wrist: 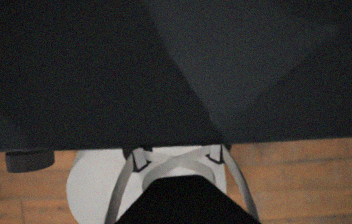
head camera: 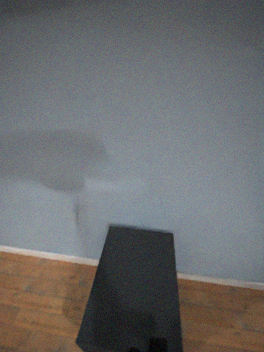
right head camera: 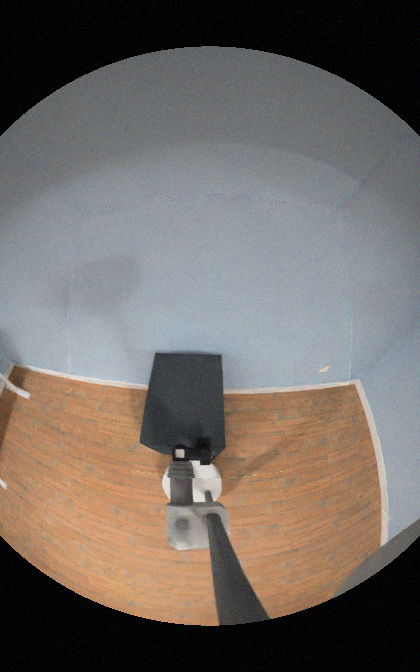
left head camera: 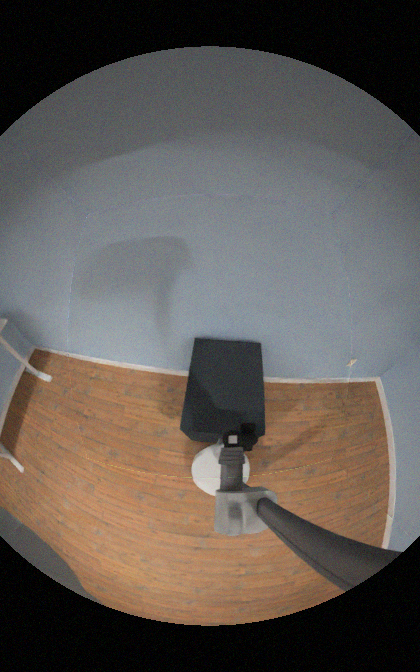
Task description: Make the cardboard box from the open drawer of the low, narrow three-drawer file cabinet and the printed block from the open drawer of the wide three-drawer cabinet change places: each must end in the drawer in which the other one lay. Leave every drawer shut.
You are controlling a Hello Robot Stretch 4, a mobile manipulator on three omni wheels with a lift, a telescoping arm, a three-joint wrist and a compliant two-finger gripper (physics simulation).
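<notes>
The low, narrow file cabinet [head camera: 135, 280] [left head camera: 227, 385] [right head camera: 185, 395] [wrist: 240, 65] is dark and stands against the blue wall, close in front of the robot. Its top fills much of the wrist view. No open drawer shows at its front. A dark round knob [wrist: 30, 161] sticks out below its front edge. My gripper [wrist: 176, 141] is open, at the cabinet's front edge; nothing shows between the fingers, and the dark fingertips blend into the dark cabinet. The cardboard box, the printed block and the wide three-drawer cabinet do not show in these views.
The robot's white round base [left head camera: 206, 470] [right head camera: 171, 482] [wrist: 87, 187] is on the wooden floor [left head camera: 125, 500] [right head camera: 110, 510], just in front of the cabinet. White table legs [left head camera: 40, 376] [right head camera: 19, 389] stand at the far left. A blue wall [head camera: 200, 150] runs behind the cabinet.
</notes>
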